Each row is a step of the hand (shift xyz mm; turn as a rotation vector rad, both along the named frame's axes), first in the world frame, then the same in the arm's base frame.
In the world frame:
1: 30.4 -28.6 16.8 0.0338 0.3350 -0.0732
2: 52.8 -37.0 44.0 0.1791 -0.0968 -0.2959
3: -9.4 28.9 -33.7 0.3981 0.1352 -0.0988
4: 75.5 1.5 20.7 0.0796 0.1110 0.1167
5: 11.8 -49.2 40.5 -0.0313 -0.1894 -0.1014
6: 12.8 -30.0 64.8 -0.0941 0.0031 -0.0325
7: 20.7 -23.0 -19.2 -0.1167 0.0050 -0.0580
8: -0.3 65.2 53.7 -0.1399 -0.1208 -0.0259
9: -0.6 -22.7 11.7 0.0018 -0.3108 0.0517
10: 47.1 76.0 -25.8 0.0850 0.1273 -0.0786
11: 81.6 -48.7 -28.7 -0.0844 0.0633 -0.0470
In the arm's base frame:
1: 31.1 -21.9 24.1 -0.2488 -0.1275 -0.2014
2: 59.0 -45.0 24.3 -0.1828 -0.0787 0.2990
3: -44.4 5.5 -7.4 -0.1443 -0.3945 0.1004
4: 18.8 -74.3 16.2 0.0360 -0.1320 -0.1165
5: 61.6 -2.4 20.0 0.0226 0.1101 0.1857
6: 70.8 -14.1 -7.2 -0.0317 0.0922 -0.0204
7: -2.1 -8.0 35.5 -0.0546 0.1173 -0.0166
8: 7.3 -31.2 -78.2 0.0423 0.1740 0.0526
9: 22.5 5.8 10.7 0.2186 0.0907 0.2080
10: -62.7 -63.7 -25.9 -0.1339 -0.1058 -0.0222
11: 6.7 -54.2 82.9 -0.0774 0.0662 -0.0545

